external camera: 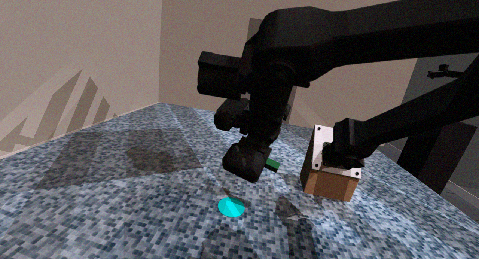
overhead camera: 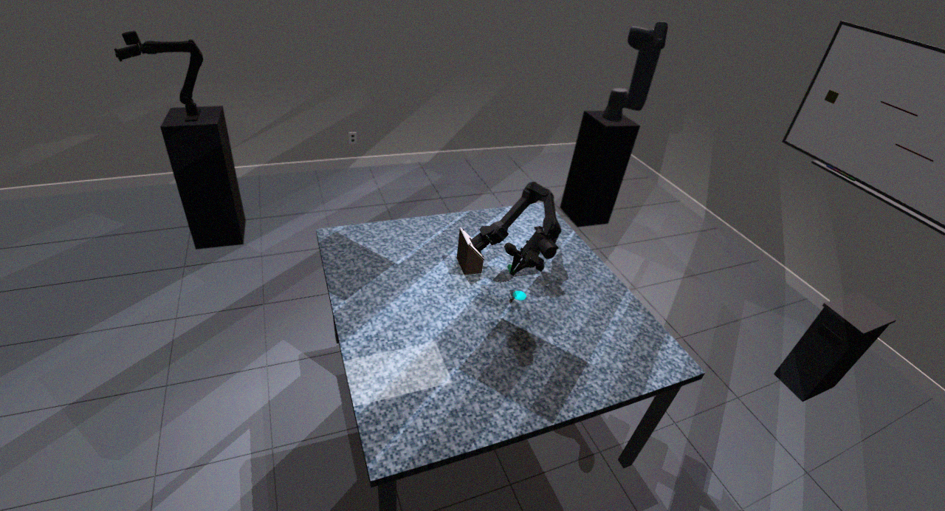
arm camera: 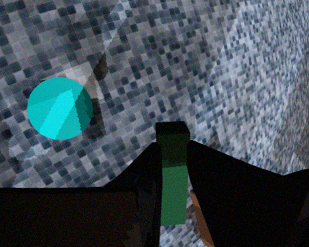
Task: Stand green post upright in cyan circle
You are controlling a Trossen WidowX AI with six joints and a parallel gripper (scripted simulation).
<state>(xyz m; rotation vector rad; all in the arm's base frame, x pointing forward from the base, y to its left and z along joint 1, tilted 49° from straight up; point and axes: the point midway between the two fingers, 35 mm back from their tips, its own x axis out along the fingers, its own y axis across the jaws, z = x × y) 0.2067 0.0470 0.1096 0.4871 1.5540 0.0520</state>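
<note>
The cyan circle is 3 cm ahead of my gripper tip, 4 cm to the left of it and 11 cm below it. From my gripper tip the other things lie so: green post: 2 cm behind, 1 cm below.
</note>
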